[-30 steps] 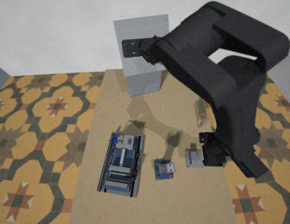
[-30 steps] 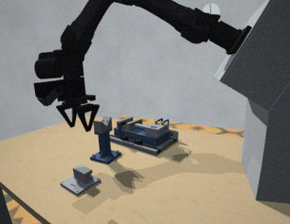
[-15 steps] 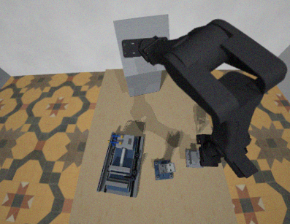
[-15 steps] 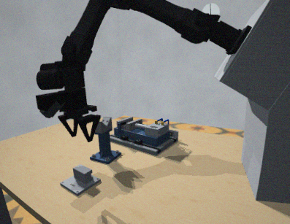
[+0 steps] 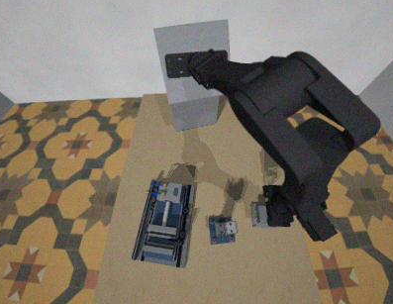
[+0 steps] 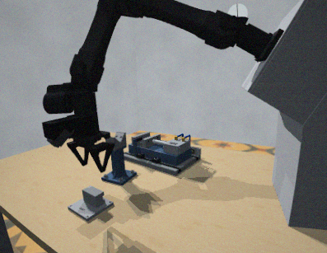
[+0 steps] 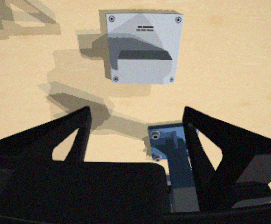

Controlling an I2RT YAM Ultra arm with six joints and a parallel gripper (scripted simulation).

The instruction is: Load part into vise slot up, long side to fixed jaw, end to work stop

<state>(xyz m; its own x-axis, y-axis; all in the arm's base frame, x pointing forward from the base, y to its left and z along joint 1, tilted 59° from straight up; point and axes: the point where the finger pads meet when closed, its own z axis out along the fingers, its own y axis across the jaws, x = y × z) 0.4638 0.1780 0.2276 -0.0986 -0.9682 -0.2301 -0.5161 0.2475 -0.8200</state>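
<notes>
The part is 9 cm below my hand and 1 cm ahead of it. Also, from my hand: V-block post (16 cm to the right, 6 cm below, 5 cm ahead); then infeed plate (12 cm below, 2 cm to the left, 1 cm ahead); then work stop (34 cm to the right, 7 cm ahead, 3 cm below).
</notes>
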